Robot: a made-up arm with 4 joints. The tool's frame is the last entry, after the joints.
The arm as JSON. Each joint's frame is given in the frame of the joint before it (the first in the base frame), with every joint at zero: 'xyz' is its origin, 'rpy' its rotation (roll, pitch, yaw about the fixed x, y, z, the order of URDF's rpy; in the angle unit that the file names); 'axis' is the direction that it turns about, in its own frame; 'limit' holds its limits. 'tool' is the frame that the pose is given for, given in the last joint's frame.
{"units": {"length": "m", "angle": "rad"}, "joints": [
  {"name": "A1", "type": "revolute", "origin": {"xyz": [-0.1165, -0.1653, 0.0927], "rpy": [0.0, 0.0, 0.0]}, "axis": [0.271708, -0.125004, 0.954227], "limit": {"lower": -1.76, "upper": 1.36}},
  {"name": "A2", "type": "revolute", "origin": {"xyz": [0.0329, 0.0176, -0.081], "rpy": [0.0, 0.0, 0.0]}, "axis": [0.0, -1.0, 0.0], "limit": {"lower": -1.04, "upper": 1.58}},
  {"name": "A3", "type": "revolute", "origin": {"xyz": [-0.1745, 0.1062, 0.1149], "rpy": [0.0, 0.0, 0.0]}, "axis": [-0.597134, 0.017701, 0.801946], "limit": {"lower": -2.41, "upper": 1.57}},
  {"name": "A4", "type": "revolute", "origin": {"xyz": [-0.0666, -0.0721, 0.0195], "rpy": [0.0, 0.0, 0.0]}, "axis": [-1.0, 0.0, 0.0], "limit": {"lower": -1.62, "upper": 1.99}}
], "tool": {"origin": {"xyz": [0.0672, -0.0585, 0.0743], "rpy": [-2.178, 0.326, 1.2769]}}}
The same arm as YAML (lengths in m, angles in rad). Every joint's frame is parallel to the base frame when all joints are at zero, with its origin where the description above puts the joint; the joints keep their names.
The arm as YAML. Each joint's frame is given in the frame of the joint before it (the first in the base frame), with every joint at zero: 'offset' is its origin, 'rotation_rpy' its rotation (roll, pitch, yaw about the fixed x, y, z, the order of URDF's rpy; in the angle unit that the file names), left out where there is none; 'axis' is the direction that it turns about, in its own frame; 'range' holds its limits. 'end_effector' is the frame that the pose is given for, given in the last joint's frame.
length_unit: m
angle_unit: rad
chain:
  - id: A1
    offset: [-0.1165, -0.1653, 0.0927]
    axis: [0.271708, -0.125004, 0.954227]
    range: [-1.76, 1.36]
  - id: A2
    offset: [0.0329, 0.0176, -0.081]
    axis: "-y"
    range: [-1.04, 1.58]
  - id: A3
    offset: [-0.1745, 0.1062, 0.1149]
    axis: [-0.597134, 0.017701, 0.801946]
    range: [-2.41, 1.57]
  - id: A4
    offset: [-0.0666, -0.0721, 0.0195]
    axis: "-x"
    range: [-1.62, 1.99]
end_effector:
  offset: [0.0672, -0.0585, 0.0743]
  rotation_rpy: [-2.178, 0.326, 1.2769]

